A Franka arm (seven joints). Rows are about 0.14 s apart.
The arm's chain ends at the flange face. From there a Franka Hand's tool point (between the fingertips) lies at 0.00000 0.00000 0.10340 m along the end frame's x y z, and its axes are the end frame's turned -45 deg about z.
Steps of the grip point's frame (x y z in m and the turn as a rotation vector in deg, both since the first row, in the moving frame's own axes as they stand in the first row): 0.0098, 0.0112, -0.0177, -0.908, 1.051, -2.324; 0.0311, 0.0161, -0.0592, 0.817, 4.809, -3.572; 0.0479, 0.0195, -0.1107, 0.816, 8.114, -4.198; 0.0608, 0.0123, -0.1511, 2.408, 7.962, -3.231; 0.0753, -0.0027, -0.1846, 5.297, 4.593, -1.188
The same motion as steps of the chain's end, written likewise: 0.0124, 0.0012, -0.0177, 0.101, 1.385, -2.324; 0.0285, -0.0033, -0.0588, 3.978, 2.823, -3.572; 0.0388, -0.0084, -0.1097, 6.314, 5.160, -4.198; 0.0450, -0.0209, -0.1500, 7.333, 3.927, -3.231; 0.0524, -0.0426, -0.1838, 6.993, -0.498, -1.188
